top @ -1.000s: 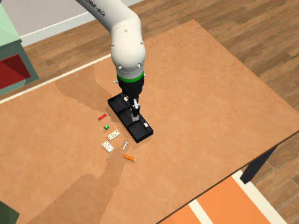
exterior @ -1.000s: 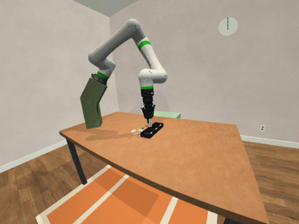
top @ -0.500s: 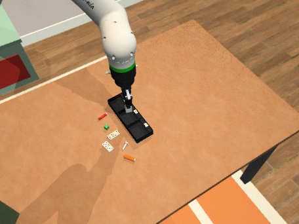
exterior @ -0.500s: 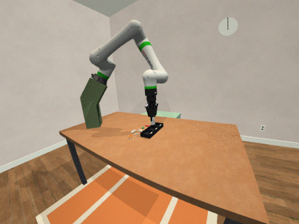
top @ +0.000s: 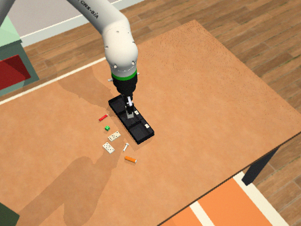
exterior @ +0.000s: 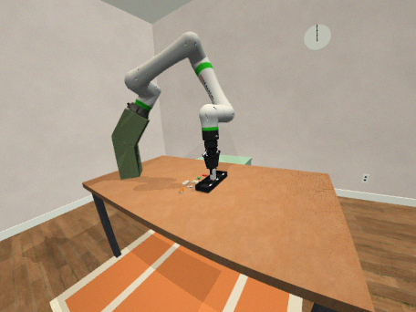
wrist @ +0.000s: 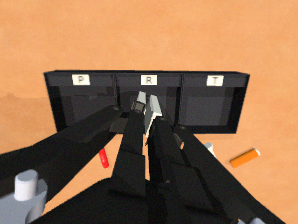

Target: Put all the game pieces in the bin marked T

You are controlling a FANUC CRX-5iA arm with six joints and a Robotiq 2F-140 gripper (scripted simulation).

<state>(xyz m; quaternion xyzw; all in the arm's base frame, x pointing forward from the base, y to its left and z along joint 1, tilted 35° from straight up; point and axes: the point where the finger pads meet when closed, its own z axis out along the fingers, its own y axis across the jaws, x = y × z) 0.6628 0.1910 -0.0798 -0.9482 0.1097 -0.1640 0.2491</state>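
The black three-compartment bin lies 4 cm below my hand. From my hand the other things lie so: red cylinder: 11 cm behind, 5 cm to the left, 5 cm below; domino: 10 cm behind, 6 cm to the right, 5 cm below; green die: 11 cm behind, 1 cm to the right, 5 cm below.
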